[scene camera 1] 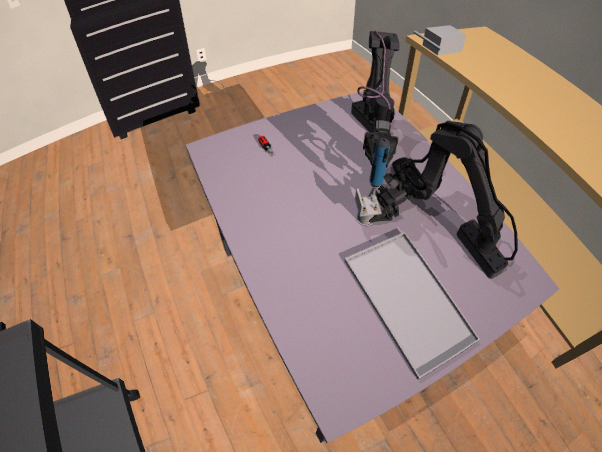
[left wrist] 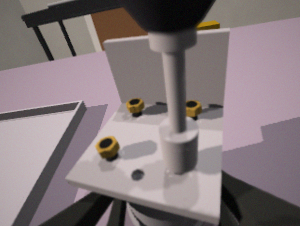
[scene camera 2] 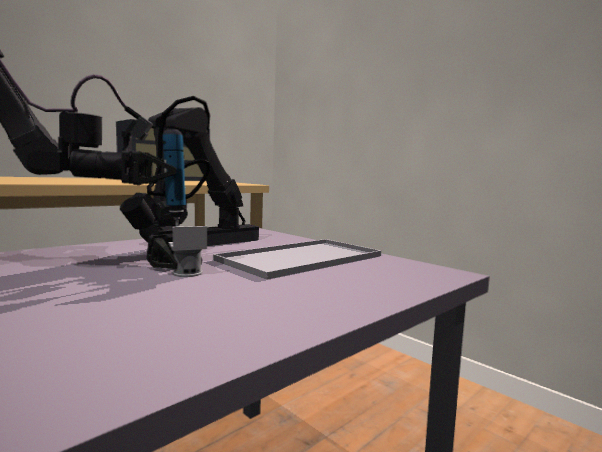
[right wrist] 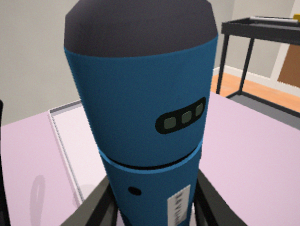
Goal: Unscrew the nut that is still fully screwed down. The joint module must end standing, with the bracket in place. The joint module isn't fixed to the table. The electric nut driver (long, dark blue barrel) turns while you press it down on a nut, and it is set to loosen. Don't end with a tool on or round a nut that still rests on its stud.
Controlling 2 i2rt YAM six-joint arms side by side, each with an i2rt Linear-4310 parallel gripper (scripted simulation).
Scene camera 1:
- my left gripper: 364, 214
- shallow tray: 431, 329
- blue nut driver: 382, 148
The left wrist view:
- my left gripper: 163, 171
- white L-shaped bracket: 138, 72
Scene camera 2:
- my left gripper: 189, 264
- my right gripper: 177, 171
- shallow tray: 268, 262
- blue nut driver: 172, 138
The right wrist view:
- my right gripper: 154, 175
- shallow tray: 78, 146
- blue nut driver: 144, 81
